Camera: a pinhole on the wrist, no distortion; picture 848 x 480 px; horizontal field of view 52.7 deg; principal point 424.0 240.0 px. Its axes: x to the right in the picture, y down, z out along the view. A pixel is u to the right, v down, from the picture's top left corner.
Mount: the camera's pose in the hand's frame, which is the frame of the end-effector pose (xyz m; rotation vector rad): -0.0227 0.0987 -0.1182 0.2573 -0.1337 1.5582
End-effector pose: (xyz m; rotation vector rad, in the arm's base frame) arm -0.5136 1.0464 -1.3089 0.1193 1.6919 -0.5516
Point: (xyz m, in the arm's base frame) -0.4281 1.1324 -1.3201
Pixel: 715.4 330.7
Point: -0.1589 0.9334 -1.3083
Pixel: 526.0 352.9
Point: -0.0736 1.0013 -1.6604
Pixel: outside the picture
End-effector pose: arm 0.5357 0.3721 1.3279 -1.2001 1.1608 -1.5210
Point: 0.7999 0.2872 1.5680
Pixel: 99.3 117.5
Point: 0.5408 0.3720 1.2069
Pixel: 814.7 318.4
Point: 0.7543 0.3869 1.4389
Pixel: 189.0 323.2
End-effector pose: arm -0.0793 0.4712 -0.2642 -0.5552 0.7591 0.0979
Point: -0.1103 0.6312 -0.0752
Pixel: outside the picture
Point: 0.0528 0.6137 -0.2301
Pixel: 553.8 77.1
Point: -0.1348 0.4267 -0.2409
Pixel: outside the picture
